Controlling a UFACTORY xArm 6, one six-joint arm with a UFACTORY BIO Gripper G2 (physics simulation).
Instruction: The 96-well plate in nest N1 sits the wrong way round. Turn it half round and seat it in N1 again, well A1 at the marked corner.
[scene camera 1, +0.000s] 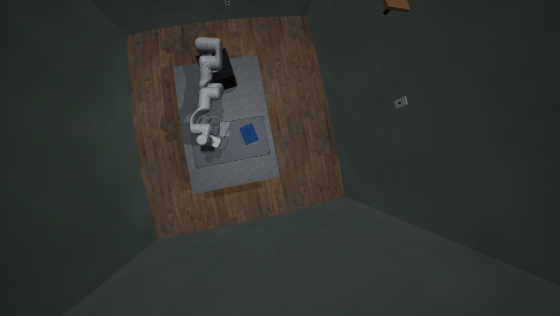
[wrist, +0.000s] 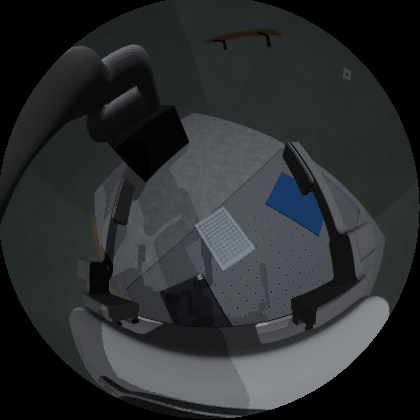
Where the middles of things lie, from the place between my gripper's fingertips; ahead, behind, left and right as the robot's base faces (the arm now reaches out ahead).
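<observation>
The 96-well plate (wrist: 226, 241) is 210 mm below my hand and 10 mm to the right of it. There's a blue rectangle (wrist: 285, 197) too, and counting from my hand again, that one's 180 mm to the left, 130 mm ahead and 220 mm below.
</observation>
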